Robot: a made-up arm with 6 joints. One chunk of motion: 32 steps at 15 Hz.
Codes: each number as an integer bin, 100 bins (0 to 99) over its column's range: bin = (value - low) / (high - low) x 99, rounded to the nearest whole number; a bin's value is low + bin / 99 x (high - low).
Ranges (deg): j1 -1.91..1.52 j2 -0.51..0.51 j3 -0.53..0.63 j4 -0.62..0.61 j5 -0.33..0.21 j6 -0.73..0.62
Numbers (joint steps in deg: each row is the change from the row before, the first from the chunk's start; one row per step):
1: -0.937 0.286 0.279 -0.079 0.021 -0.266
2: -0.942 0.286 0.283 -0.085 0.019 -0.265
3: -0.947 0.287 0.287 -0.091 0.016 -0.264
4: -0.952 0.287 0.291 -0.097 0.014 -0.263
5: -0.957 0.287 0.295 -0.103 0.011 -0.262
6: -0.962 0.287 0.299 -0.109 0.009 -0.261
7: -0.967 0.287 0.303 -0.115 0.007 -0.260
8: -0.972 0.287 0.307 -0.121 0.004 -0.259
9: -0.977 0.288 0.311 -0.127 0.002 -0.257
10: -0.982 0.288 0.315 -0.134 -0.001 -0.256
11: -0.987 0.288 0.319 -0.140 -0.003 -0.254
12: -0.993 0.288 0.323 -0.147 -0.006 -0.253
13: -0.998 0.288 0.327 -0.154 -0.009 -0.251
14: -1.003 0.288 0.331 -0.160 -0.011 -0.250
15: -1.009 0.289 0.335 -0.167 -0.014 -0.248
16: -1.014 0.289 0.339 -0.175 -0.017 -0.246
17: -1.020 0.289 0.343 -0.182 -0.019 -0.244
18: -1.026 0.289 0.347 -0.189 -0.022 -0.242
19: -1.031 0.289 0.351 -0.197 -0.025 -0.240
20: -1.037 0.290 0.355 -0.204 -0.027 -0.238
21: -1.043 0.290 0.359 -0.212 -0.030 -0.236
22: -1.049 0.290 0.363 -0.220 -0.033 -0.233
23: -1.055 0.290 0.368 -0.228 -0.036 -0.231
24: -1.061 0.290 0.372 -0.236 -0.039 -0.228
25: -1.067 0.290 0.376 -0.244 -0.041 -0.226
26: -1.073 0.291 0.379 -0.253 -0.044 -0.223
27: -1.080 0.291 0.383 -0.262 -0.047 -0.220
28: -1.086 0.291 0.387 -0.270 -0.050 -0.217
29: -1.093 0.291 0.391 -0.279 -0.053 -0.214
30: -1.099 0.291 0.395 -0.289 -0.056 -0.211
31: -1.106 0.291 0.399 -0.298 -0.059 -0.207
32: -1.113 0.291 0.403 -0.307 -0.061 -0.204
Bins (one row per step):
1: 28 77 69 44 64 34
2: 28 77 69 43 64 34
3: 28 77 70 43 63 34
4: 28 77 70 42 63 34
5: 28 77 70 42 63 34
6: 27 77 71 41 62 34
7: 27 77 71 41 62 34
8: 27 77 71 40 61 35
9: 27 77 72 40 61 35
10: 27 77 72 39 60 35
11: 27 77 72 39 60 35
12: 26 77 73 38 59 35
13: 26 77 73 38 59 35
14: 26 77 73 37 58 35
15: 26 78 74 36 58 35
16: 26 78 74 36 57 35
17: 26 78 75 35 57 36
18: 26 78 75 35 56 36
19: 25 78 75 34 56 36
20: 25 78 76 33 56 36
21: 25 78 76 33 55 36
22: 25 78 76 32 54 36
23: 25 78 77 32 54 37
24: 25 78 77 31 53 37
25: 24 78 77 30 53 37
26: 24 78 78 30 52 37
27: 24 78 78 29 52 37
28: 24 78 78 28 51 38
29: 24 78 79 27 51 38
30: 23 78 79 27 50 38
31: 23 78 79 26 50 38
32: 23 78 80 25 49 39

